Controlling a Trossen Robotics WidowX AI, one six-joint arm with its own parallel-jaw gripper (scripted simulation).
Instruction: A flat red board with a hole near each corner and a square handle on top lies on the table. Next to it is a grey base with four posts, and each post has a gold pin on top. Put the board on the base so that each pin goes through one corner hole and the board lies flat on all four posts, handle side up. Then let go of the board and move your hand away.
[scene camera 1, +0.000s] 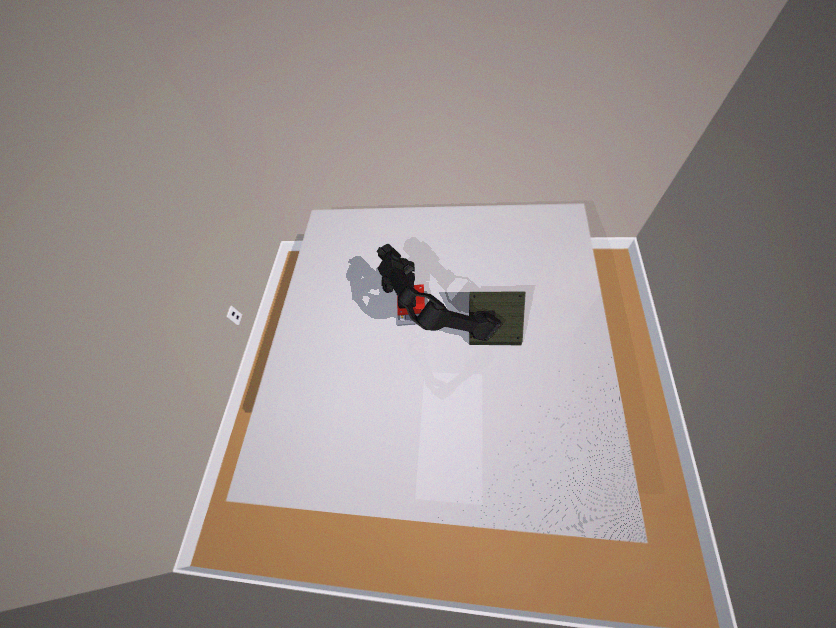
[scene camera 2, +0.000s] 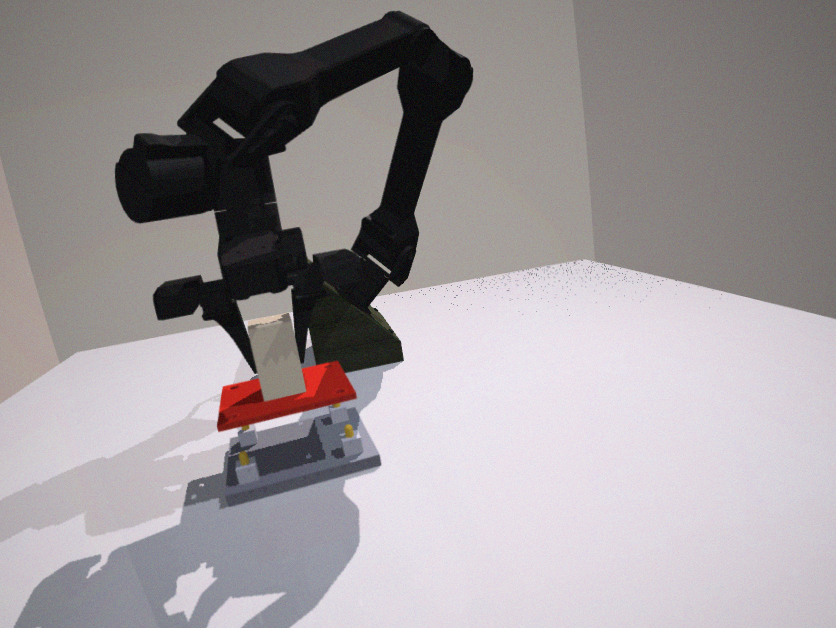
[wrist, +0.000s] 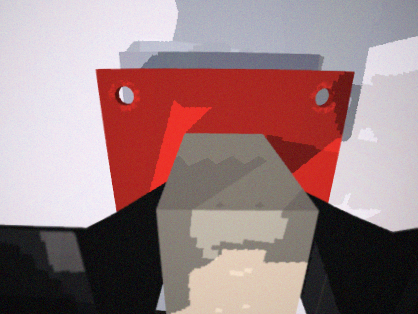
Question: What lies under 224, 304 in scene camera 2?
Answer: The gripper.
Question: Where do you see the gripper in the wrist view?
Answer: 225, 188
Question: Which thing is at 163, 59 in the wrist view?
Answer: A grey base.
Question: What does the gripper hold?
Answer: A red board.
